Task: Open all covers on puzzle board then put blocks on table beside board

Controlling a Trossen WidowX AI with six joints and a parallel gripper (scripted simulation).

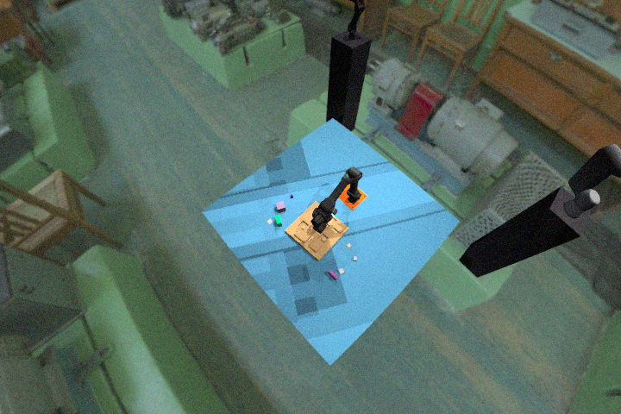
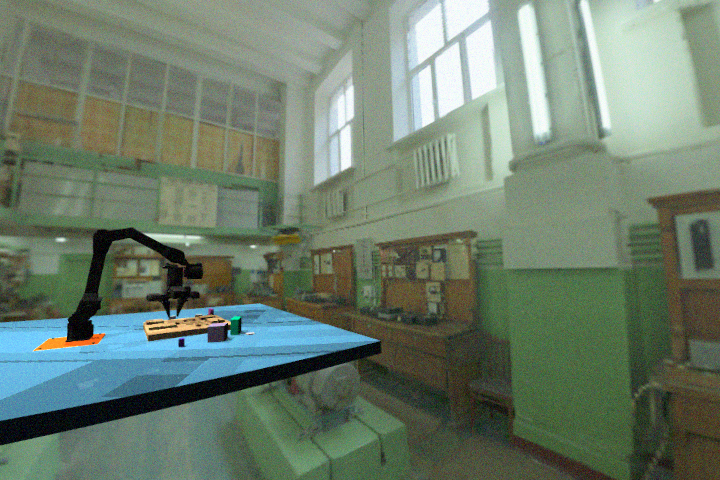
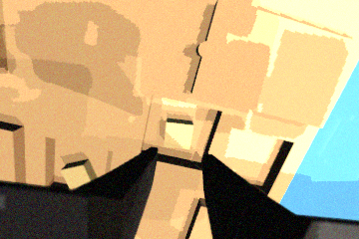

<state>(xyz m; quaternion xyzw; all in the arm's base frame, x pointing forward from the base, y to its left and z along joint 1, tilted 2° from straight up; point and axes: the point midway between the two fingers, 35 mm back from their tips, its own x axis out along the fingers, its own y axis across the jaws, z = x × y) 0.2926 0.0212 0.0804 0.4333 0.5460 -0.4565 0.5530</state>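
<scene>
Right now the tan puzzle board is 50 mm ahead of my gripper tip and 30 mm below it. Round my gripper tip: small purple piece 320 mm to the right, 40 mm below, 10 mm ahead; then lilac block 300 mm to the right, 130 mm ahead, 20 mm below; then green block 230 mm to the right, 200 mm ahead, 20 mm below.
</scene>
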